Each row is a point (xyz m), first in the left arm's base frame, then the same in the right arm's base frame.
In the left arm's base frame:
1: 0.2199 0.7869 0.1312
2: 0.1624 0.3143 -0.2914
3: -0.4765 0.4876 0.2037
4: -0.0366 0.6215 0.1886
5: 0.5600 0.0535 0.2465
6: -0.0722 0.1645 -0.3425
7: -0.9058 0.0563 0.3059
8: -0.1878 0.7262 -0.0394
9: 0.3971 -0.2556 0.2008
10: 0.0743 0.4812 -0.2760
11: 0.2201 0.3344 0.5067
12: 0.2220 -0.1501 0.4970
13: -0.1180 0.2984 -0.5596
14: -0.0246 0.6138 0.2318
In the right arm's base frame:
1: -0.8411 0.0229 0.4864
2: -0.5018 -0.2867 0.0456
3: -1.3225 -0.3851 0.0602
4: -1.0177 -0.1889 0.3435
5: -0.4077 -0.6472 0.6594
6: -0.6068 -0.4449 -0.1643
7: -1.5720 -0.8855 -0.2008
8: -1.0423 -0.0389 0.0930
9: -0.4094 -0.9447 0.4706
10: -0.6316 -0.1496 0.0316
11: -0.9029 -0.5226 0.6970
12: -0.7411 -0.9706 0.6077
13: -0.5655 -0.2554 -0.3362
14: -1.0297 -0.2085 0.3827

